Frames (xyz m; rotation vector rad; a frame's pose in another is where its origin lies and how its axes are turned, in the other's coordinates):
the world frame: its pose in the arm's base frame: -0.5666 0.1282 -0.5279 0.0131 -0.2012 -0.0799
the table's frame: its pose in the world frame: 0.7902 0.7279 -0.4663 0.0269 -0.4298 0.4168
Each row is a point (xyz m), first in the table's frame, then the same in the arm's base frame.
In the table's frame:
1: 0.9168 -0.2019 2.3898
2: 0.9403 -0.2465 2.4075
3: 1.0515 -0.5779 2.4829
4: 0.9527 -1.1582 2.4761
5: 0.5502 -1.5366 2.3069
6: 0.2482 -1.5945 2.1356
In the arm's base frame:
1: -0.2788 0.6907 1.6738
2: -0.2577 0.6545 1.7070
3: -0.1165 0.3703 1.8718
4: -0.0102 -0.2086 1.8794
5: -0.1004 -0.6794 1.5568
6: -0.2113 -0.8153 1.2517

